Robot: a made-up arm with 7 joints.
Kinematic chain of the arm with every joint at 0, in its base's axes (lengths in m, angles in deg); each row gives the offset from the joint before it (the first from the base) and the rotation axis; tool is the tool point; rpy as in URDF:
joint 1: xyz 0 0 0.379 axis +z
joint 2: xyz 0 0 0 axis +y
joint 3: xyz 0 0 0.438 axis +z
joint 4: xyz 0.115 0 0 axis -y
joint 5: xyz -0.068 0 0.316 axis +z
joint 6: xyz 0 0 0 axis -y
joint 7: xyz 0.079 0 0 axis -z
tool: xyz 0 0 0 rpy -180 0 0
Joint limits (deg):
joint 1: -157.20..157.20
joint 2: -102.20..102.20
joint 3: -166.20..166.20
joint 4: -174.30..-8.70
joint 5: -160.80..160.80
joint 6: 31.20..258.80
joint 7: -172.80..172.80
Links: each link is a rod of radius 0.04 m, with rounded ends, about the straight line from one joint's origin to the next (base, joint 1, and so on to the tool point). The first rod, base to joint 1, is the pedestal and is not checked.
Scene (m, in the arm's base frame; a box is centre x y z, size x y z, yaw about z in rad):
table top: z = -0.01
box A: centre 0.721 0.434 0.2 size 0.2 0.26 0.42 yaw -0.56
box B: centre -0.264 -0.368 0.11 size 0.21 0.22 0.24 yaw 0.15
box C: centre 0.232 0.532 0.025 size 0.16 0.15 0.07 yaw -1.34
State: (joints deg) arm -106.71 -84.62 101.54 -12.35 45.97 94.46 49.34
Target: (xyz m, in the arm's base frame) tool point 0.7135 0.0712 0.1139
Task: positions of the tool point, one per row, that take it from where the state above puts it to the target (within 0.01 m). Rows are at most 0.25 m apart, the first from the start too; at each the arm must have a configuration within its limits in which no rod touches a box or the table.
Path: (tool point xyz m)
1: 0.5054 0.6663 0.5473
2: 0.6078 0.5221 0.6463
3: 0.7396 0.3404 0.5778
4: 0.8086 0.1237 0.5141
5: 0.8074 -0.1045 0.4567
6: 0.7874 -0.0021 0.2767
7: 0.7135 0.0712 0.1140

